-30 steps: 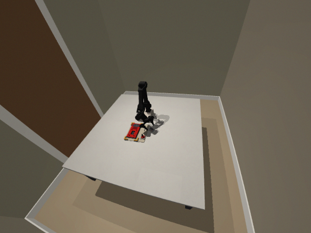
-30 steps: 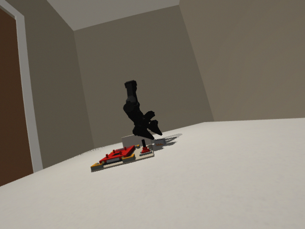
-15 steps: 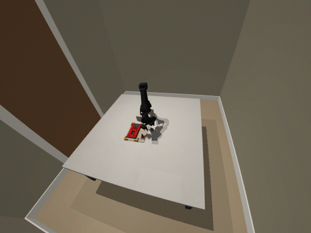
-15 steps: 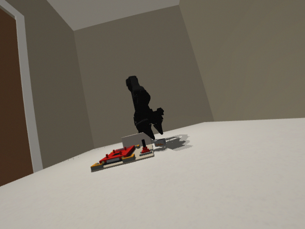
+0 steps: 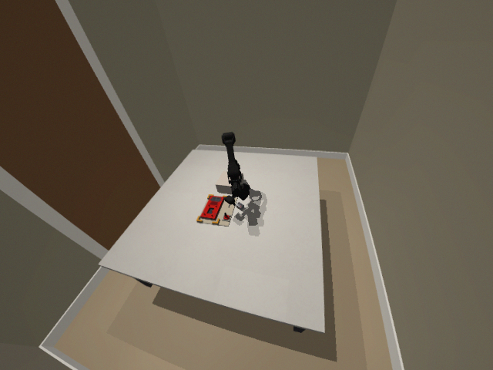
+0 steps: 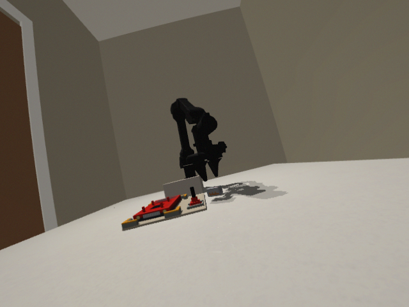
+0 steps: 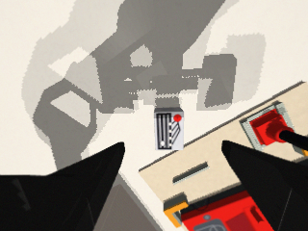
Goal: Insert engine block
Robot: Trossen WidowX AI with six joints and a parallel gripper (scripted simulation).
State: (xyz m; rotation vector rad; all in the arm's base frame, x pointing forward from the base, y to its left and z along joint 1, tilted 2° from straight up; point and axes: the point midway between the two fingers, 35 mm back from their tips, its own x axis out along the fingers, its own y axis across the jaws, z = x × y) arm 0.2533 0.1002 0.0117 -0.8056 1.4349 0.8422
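Right now my gripper tip is 5 cm above the engine block. The rest, counted from my gripper tip: beige base board 5 cm ahead, 17 cm to the right, 5 cm below; then black upright post 11 cm ahead, 7 cm to the right, 3 cm below.
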